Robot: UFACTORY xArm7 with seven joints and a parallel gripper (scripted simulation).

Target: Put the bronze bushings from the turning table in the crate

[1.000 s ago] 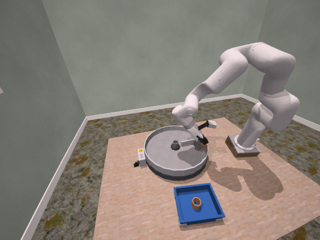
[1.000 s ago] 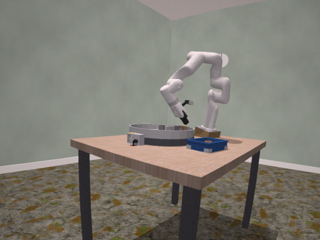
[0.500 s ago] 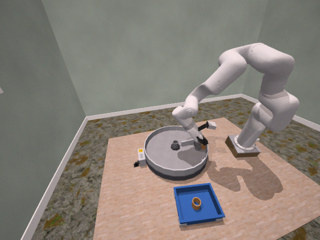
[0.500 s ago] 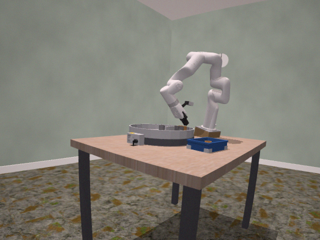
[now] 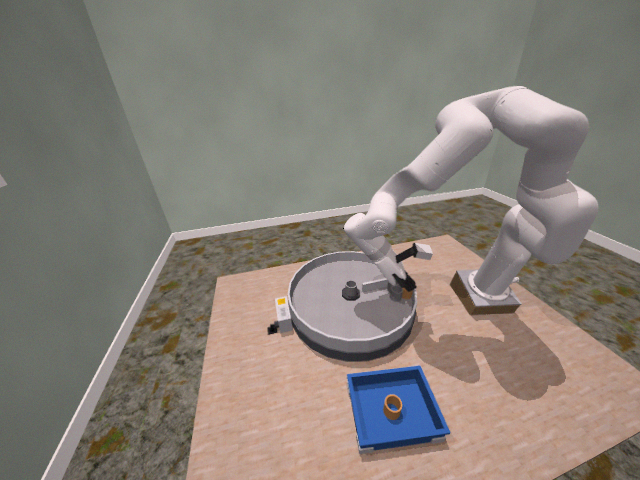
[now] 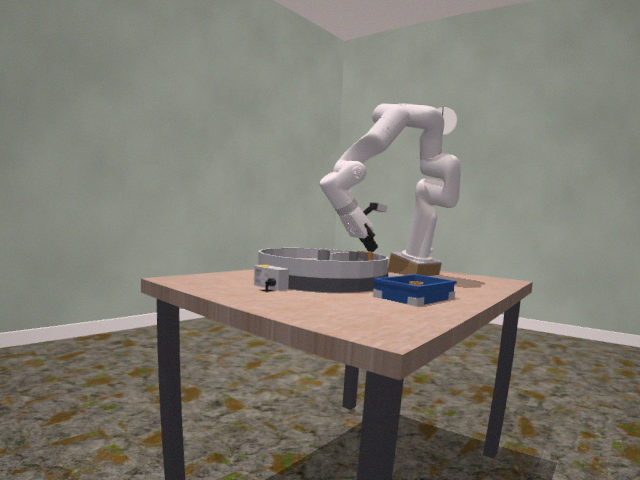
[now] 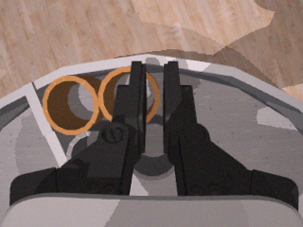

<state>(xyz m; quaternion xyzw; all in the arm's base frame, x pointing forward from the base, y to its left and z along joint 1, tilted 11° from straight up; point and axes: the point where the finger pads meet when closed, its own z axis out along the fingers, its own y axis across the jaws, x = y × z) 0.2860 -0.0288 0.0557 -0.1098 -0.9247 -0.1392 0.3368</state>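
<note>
Right now the blue crate is 17 cm ahead of my hand, 29 cm to the left of it and 9 cm below it.
</note>
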